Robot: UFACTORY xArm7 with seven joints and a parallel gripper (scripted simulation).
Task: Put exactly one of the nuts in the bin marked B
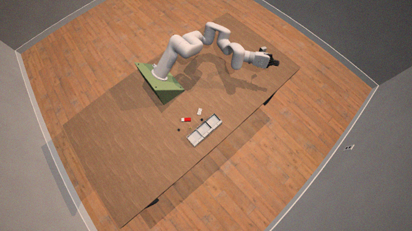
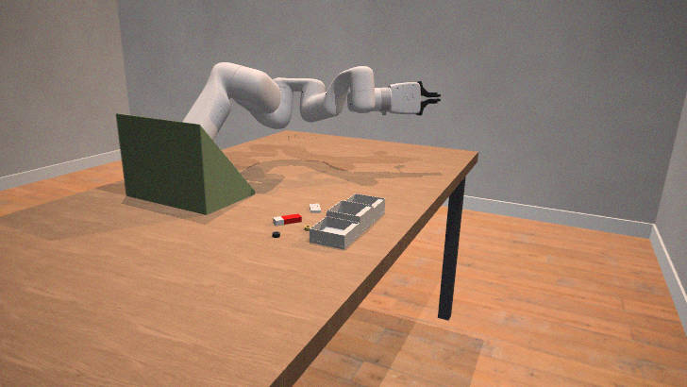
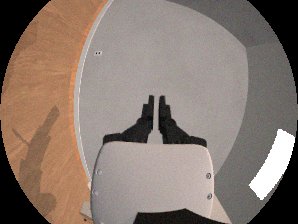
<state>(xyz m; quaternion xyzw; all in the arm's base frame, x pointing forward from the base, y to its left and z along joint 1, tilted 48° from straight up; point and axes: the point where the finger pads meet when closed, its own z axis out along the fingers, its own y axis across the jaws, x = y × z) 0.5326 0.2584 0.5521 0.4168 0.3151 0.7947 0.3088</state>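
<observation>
Right now my hand is 67 cm to the left of the yellow nut, 24 cm above it and 14 cm past it. From my hand the other things lie so: white die: 54 cm to the right, 24 cm below, 18 cm behind.
</observation>
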